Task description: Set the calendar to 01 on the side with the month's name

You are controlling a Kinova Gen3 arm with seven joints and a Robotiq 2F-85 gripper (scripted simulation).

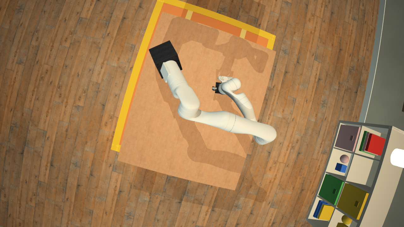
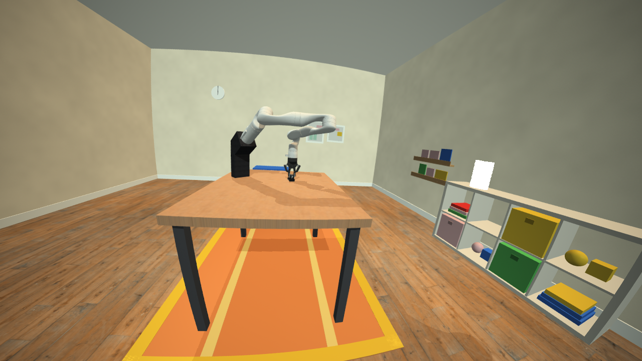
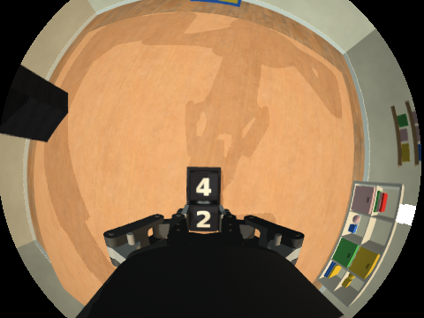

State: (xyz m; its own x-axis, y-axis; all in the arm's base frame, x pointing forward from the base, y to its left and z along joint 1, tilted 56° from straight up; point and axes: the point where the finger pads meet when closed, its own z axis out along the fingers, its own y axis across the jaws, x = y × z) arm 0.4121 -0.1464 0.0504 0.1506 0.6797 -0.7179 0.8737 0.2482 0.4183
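Now: hand 2 cm to the right of the black calendar tray and 4 cm above it. Round my hand: black digit cube (1 cm below).
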